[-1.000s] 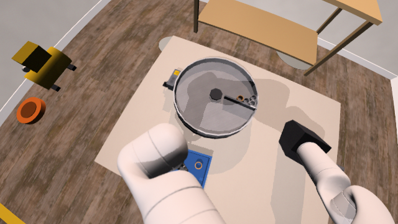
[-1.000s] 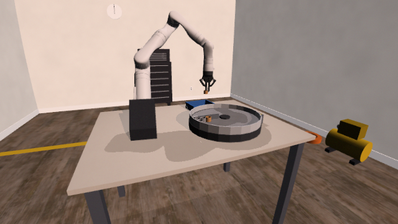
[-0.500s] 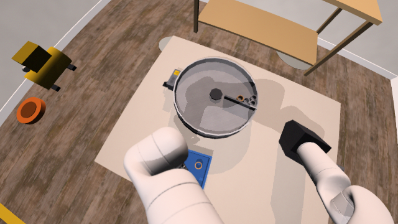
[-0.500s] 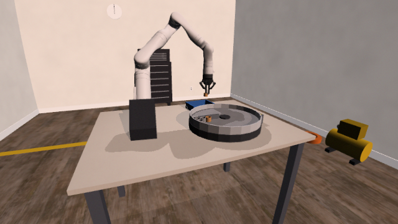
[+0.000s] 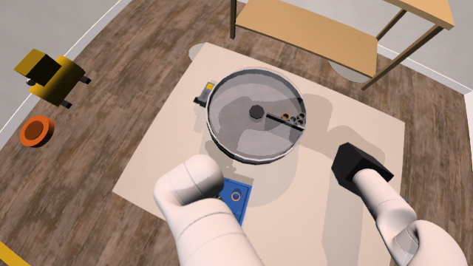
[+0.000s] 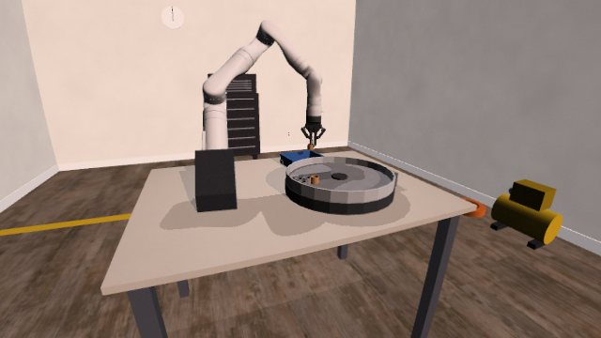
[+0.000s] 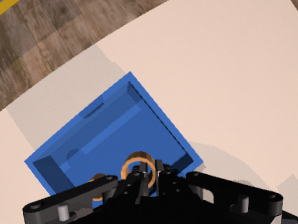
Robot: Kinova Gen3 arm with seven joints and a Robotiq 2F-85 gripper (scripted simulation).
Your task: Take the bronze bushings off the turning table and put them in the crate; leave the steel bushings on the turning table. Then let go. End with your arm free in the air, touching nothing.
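The blue crate is 50 mm behind my hand, 20 mm to the left of it and 90 mm below it. Round my hand: grey turning table 350 mm to the right, 60 mm below.
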